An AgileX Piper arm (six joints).
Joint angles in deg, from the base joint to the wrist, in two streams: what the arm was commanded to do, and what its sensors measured. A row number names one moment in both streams.
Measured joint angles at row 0: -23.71, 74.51, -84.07, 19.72, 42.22, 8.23
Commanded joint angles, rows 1 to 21: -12.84, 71.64, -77.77, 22.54, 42.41, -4.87; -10.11, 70.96, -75.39, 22.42, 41.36, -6.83; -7.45, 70.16, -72.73, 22.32, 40.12, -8.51; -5.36, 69.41, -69.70, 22.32, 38.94, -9.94; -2.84, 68.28, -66.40, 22.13, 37.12, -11.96; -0.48, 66.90, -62.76, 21.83, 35.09, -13.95; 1.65, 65.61, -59.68, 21.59, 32.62, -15.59; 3.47, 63.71, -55.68, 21.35, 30.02, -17.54; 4.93, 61.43, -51.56, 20.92, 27.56, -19.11; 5.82, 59.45, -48.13, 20.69, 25.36, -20.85; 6.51, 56.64, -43.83, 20.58, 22.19, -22.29; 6.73, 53.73, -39.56, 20.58, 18.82, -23.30; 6.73, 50.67, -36.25, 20.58, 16.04, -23.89; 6.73, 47.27, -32.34, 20.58, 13.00, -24.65; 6.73, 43.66, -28.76, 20.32, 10.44, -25.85; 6.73, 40.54, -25.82, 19.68, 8.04, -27.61; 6.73, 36.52, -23.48, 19.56, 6.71, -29.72; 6.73, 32.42, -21.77, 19.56, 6.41, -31.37; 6.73, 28.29, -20.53, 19.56, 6.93, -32.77; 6.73, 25.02, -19.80, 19.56, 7.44, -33.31; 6.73, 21.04, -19.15, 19.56, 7.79, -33.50
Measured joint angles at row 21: 6.56, 34.55, -23.28, 19.96, 9.13, -29.47
